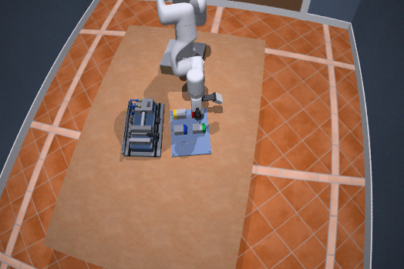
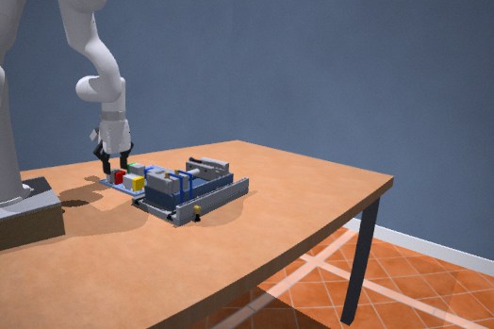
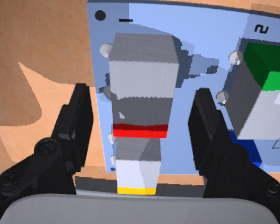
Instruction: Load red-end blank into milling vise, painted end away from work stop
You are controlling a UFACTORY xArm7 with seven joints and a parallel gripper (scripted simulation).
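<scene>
Now: hand 30 mm above the red-ended blank. The rest, counted from my hand: blue infeed plate (100 mm ahead, 50 mm below, 10 mm to the right); then green-ended blank (80 mm ahead, 30 mm to the left, 30 mm below); then yellow-ended blank (80 mm to the right, 30 mm below, 30 mm ahead).
</scene>
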